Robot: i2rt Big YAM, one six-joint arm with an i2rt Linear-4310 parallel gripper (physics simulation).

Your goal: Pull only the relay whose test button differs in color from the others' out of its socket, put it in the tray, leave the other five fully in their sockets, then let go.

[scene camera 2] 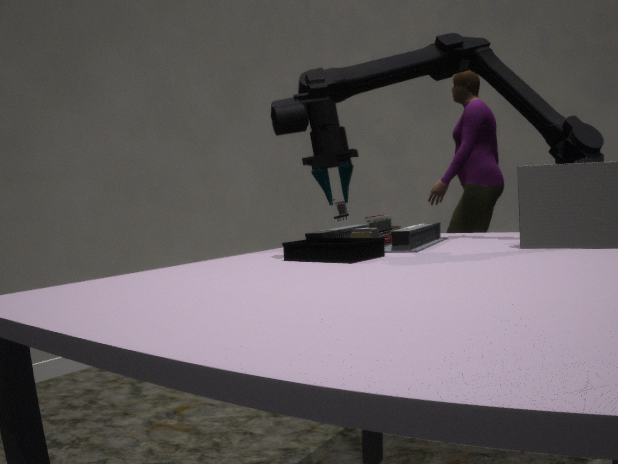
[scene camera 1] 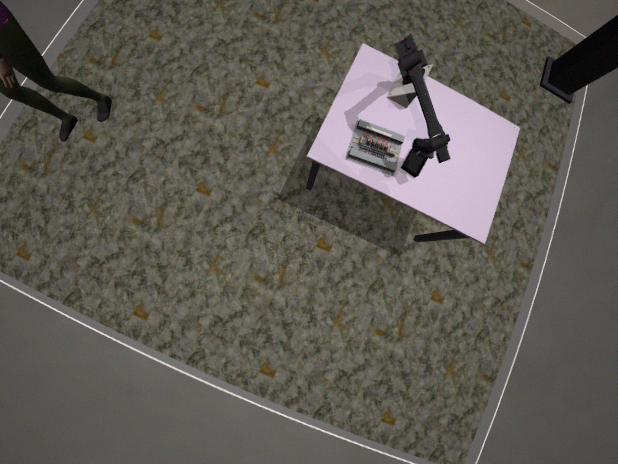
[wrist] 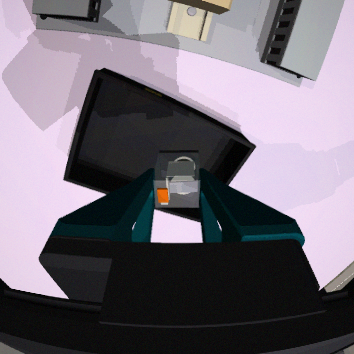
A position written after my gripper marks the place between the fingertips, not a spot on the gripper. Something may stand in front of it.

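There is my gripper (scene camera 2: 339, 204) (wrist: 176, 176), which I can see in both of these views.
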